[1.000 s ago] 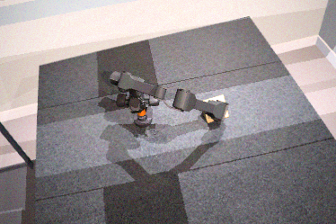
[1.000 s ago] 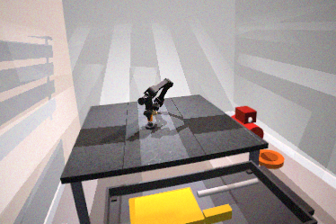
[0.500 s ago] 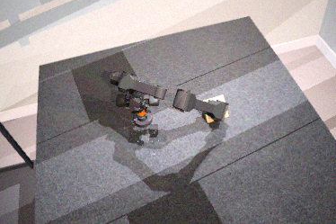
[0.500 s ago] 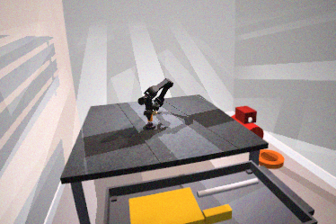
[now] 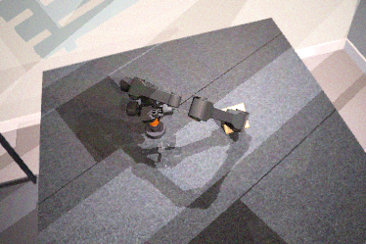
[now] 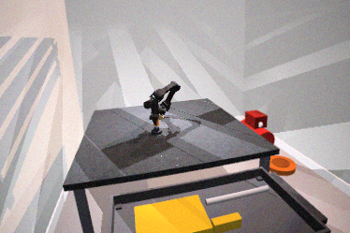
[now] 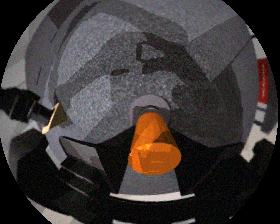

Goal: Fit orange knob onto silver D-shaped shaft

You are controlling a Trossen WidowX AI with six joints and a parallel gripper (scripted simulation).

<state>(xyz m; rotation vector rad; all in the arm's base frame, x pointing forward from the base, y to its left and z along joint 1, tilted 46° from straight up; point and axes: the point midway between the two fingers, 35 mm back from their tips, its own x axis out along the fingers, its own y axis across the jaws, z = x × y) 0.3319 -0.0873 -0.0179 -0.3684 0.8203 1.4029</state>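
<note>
Now: gripper tip 40 mm below the orange knob. Also, from my gripper tip: dark round pedestal: 40 mm below.
</note>
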